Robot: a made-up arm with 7 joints.
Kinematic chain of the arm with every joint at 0, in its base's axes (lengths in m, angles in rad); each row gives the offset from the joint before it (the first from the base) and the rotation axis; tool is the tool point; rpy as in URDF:
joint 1: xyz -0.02 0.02 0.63 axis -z
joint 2: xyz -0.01 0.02 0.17 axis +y
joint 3: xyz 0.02 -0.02 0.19 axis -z
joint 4: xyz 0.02 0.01 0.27 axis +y
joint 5: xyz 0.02 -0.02 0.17 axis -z
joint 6: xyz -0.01 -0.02 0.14 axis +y
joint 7: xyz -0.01 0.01 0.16 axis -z
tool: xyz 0.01 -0.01 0 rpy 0 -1.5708 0
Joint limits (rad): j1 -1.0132..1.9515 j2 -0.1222..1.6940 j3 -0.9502..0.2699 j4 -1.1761..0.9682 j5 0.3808..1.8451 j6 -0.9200..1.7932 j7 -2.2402..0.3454
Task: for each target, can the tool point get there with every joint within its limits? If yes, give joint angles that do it. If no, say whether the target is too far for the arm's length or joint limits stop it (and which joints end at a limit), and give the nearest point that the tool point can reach.
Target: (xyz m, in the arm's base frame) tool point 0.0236 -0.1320 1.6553
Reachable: yes | joints 0.3180 0.2789 -0.2743 -0.6517 0.9065 0.6334 -1.0967
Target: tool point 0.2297 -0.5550 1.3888
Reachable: yes | joints 1.4156 0.4735 -0.8545 0.6883 1.6914 0.6466 0.0687
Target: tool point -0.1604 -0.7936 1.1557
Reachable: yes | joints 1.6841 1.0393 -0.3411 -0.0603 0.6663 0.6498 -0.4393
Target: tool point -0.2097 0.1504 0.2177
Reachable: no: joint limits stop it (at a limit: joint 1, joint 2, joint 4, joint 5, joint 7) | nearest point 0.0950 0.4658 0.3877 | short by 0.470 m
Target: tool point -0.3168 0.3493 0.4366
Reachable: no: joint limits stop it (at a limit: joint 1, joint 2, joint 3, joint 4, joint 5, joint 7) | nearest point 0.0031 0.5327 0.4654 | short by 0.370 m
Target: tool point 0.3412 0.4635 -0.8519
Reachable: no: too far | nearest point 0.3454 0.4686 0.2643 | short by 1.116 m
